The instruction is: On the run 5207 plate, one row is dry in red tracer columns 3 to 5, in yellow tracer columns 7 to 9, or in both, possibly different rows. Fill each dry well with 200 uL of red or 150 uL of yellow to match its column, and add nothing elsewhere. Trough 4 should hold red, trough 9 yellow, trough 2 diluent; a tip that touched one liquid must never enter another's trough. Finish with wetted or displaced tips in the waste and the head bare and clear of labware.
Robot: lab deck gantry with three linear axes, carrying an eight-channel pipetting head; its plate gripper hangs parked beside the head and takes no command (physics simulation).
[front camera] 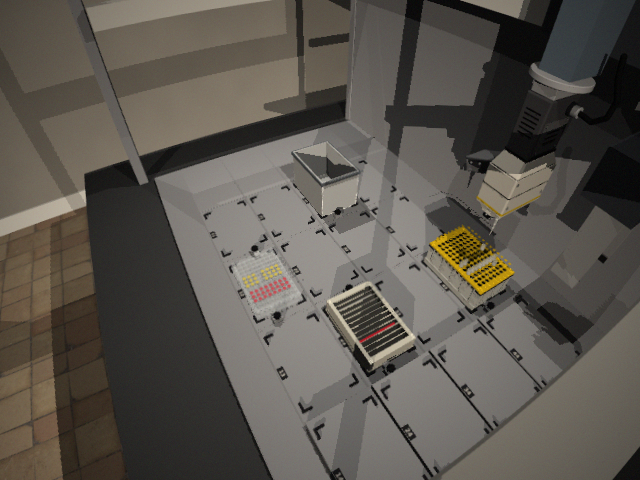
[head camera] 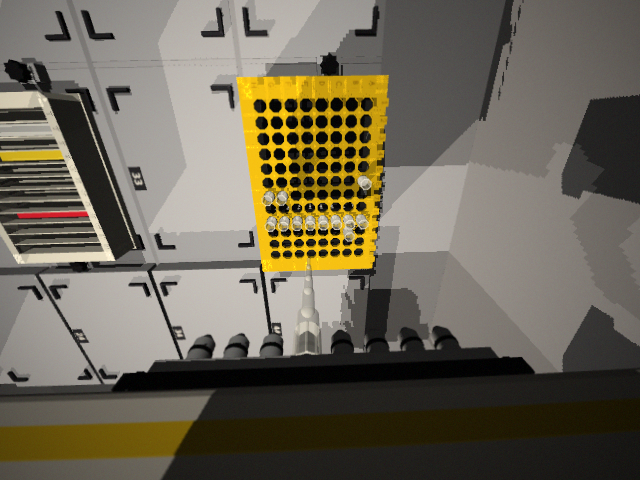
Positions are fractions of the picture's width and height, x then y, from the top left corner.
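A clear pipette tip (head camera: 0.48, 0.70) is visible in the scene.
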